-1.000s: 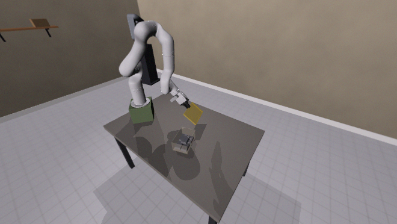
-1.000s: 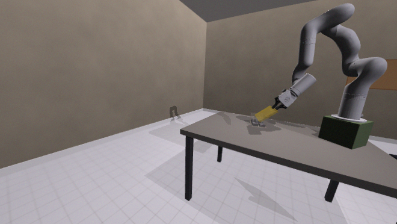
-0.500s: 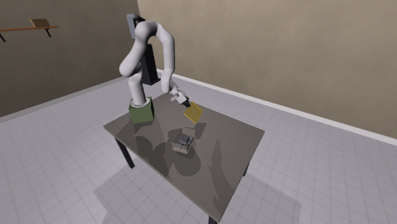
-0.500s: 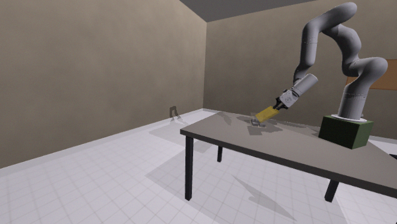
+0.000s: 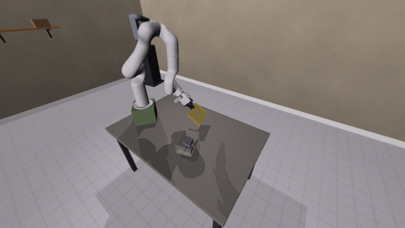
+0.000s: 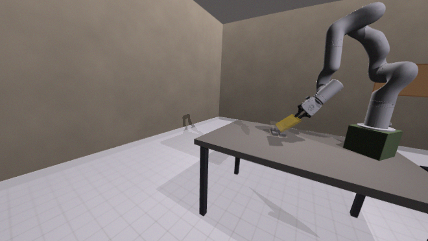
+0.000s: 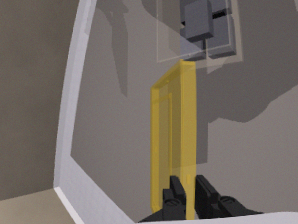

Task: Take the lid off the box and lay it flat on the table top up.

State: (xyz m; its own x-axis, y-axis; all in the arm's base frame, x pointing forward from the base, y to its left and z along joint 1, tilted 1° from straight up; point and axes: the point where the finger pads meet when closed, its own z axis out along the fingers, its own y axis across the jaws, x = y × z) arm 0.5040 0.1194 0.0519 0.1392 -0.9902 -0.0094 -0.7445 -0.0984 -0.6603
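The yellow lid is 70 mm ahead of my hand and 60 mm below it. Also, from my hand: grey box 260 mm to the right, 180 mm below, 100 mm ahead.
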